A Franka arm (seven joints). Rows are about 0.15 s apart.
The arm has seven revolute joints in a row. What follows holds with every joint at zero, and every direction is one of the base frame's.
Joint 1 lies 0.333 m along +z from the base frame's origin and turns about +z.
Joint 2 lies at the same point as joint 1 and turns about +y.
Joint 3 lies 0.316 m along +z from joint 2 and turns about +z.
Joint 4 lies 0.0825 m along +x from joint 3 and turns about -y.
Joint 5 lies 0.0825 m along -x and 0.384 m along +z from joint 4 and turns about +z.
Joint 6 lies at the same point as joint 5 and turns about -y.
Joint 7 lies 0.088 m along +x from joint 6 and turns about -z.
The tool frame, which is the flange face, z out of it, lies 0.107 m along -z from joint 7; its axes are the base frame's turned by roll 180, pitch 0 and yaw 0 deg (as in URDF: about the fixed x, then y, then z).
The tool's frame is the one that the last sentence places.
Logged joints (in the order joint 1, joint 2, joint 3, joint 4, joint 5, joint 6, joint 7), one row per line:
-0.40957 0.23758 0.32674 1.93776 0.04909 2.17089 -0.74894
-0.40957 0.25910 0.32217 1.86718 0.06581 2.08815 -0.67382
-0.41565 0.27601 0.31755 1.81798 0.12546 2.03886 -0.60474
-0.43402 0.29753 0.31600 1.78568 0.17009 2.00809 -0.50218
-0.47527 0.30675 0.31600 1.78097 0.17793 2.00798 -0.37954
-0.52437 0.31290 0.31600 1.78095 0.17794 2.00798 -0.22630
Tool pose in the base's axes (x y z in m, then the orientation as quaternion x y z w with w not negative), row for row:
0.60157 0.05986 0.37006 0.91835 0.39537 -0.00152 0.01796
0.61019 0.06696 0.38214 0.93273 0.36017 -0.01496 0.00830
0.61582 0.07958 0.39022 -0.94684 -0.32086 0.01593 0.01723
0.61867 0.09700 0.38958 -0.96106 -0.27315 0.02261 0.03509
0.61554 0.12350 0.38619 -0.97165 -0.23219 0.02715 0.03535
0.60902 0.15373 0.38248 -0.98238 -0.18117 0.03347 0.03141
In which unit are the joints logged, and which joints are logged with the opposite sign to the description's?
The joints are logged in radians. Opposite sign: joint 1, joint 3, joint 4.
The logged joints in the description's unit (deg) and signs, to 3 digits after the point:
23.467 13.612 -18.721 -111.025 2.813 124.383 -42.911
23.467 14.845 -18.459 -106.982 3.771 119.642 -38.607
23.815 15.814 -18.194 -104.163 7.188 116.818 -34.649
24.868 17.047 -18.105 -102.312 9.745 115.055 -28.773
27.231 17.575 -18.105 -102.042 10.195 115.049 -21.746
30.044 17.928 -18.105 -102.041 10.195 115.049 -12.966

